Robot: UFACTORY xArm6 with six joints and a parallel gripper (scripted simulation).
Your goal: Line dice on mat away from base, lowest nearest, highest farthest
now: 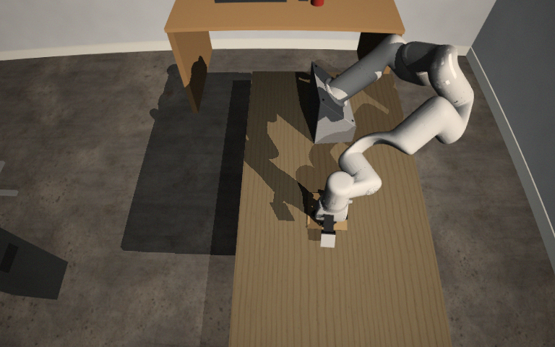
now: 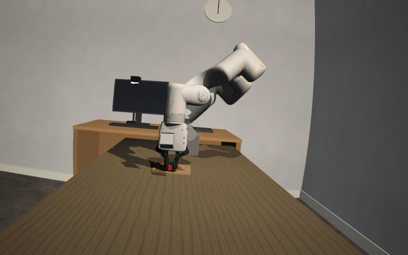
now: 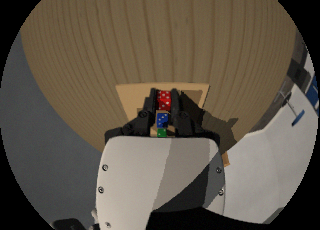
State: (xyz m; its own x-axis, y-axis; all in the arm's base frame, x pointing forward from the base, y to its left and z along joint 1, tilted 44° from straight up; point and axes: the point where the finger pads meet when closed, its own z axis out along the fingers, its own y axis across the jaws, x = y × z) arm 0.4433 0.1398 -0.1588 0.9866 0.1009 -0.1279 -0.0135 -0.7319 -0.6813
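My hand is 1 cm above the red die. The rest, counted from my hand: green die: 10 cm behind, 2 cm below; tan mat: 5 cm behind, 3 cm below; blue die: 5 cm behind, 2 cm below.
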